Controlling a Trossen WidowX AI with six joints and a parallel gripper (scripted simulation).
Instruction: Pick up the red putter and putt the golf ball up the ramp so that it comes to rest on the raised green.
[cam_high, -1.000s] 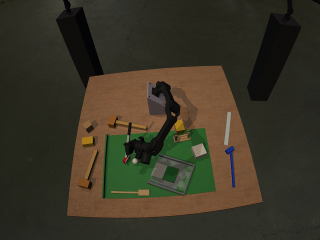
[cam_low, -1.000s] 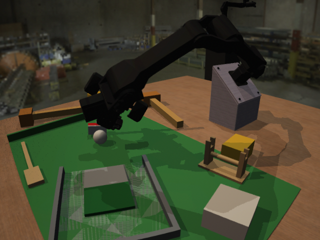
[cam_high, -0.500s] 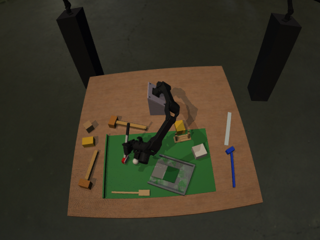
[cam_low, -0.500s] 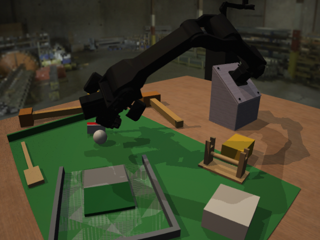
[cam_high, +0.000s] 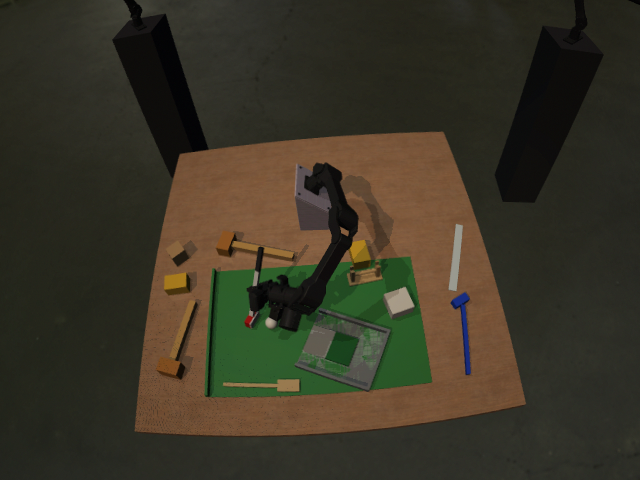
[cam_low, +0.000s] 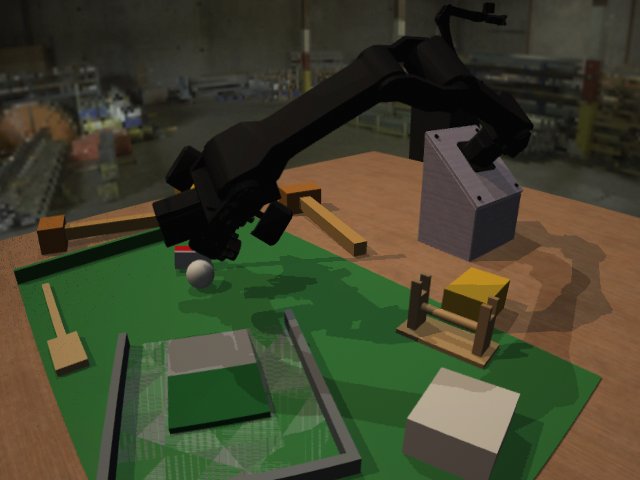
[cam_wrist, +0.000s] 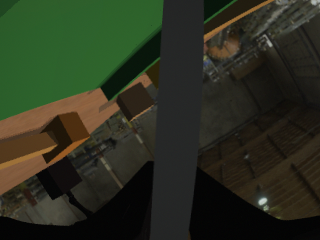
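My gripper tip is now 8 cm short of the white golf ball, 7 cm to the right of it and 9 cm above it. Round my gripper tip: red putter: 1 cm ahead, 3 cm to the left; then wooden rack: 11 cm behind, 38 cm to the left, 8 cm below; then blue putter: 11 cm ahead, 72 cm to the left, 10 cm below.
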